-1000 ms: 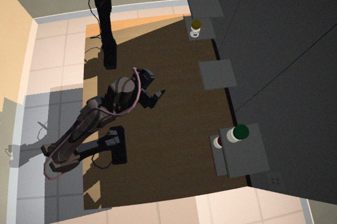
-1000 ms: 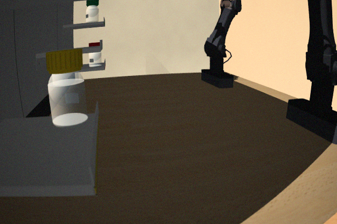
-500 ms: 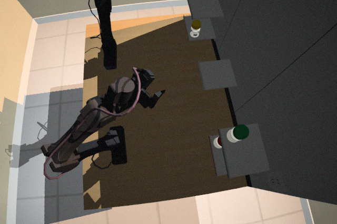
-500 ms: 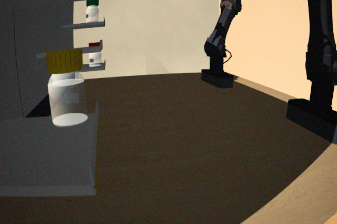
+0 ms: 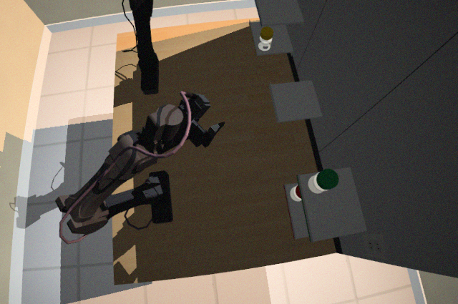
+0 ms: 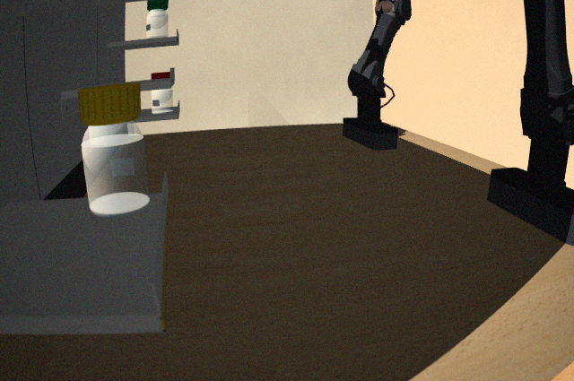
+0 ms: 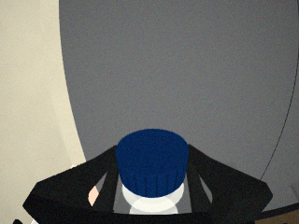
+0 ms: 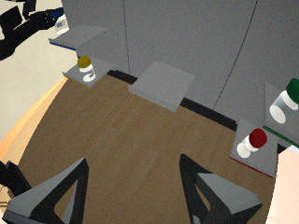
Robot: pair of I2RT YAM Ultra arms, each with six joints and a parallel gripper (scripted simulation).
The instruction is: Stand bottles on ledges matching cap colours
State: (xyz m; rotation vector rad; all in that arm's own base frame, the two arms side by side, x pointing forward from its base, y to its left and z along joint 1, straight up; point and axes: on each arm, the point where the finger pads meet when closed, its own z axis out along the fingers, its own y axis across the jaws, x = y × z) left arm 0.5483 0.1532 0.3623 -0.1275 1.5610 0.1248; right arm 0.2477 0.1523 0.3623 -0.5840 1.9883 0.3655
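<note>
Now: left hand 5 cm past the blue strip, 4 cm to the left of it and 13 cm above it. Also, from my left hand: yellow strip (5 cm behind, 4 cm to the right, 32 cm below); blue-capped bottle (5 cm below); yellow-capped bottle (1 cm behind, 10 cm to the right, 27 cm below).
</note>
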